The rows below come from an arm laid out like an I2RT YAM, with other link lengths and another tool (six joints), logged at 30 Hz.
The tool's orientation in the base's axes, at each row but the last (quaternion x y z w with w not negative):
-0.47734, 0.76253, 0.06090, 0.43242
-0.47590, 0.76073, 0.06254, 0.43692
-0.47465, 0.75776, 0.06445, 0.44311
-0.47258, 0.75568, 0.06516, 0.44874
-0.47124, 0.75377, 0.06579, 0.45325
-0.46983, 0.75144, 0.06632, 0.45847
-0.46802, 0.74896, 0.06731, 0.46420
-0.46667, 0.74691, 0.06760, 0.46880
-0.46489, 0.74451, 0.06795, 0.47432
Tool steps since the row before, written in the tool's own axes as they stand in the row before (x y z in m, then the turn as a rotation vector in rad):
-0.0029, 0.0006, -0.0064, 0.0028, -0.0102, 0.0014
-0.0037, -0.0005, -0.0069, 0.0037, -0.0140, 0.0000
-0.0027, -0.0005, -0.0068, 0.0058, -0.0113, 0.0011
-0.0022, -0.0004, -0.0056, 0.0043, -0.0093, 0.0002
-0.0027, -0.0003, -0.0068, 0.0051, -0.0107, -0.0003
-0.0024, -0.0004, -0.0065, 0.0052, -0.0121, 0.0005
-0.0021, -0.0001, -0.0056, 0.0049, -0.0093, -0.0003
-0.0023, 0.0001, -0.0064, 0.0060, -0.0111, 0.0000
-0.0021, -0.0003, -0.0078, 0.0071, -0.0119, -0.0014
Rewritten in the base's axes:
-0.0038, -0.0010, 0.0058, 0.0083, -0.0067, 0.0004
-0.0032, -0.0013, 0.0071, 0.0103, -0.0100, 0.0018
-0.0033, -0.0020, 0.0062, 0.0085, -0.0094, -0.0013
-0.0028, -0.0017, 0.0051, 0.0067, -0.0078, -0.0003
-0.0036, -0.0020, 0.0061, 0.0073, -0.0093, -0.0001
-0.0034, -0.0021, 0.0056, 0.0089, -0.0097, -0.0002
-0.0032, -0.0017, 0.0048, 0.0063, -0.0084, -0.0004
-0.0039, -0.0019, 0.0053, 0.0077, -0.0100, -0.0008
-0.0045, -0.0031, 0.0059, 0.0073, -0.0119, -0.0007

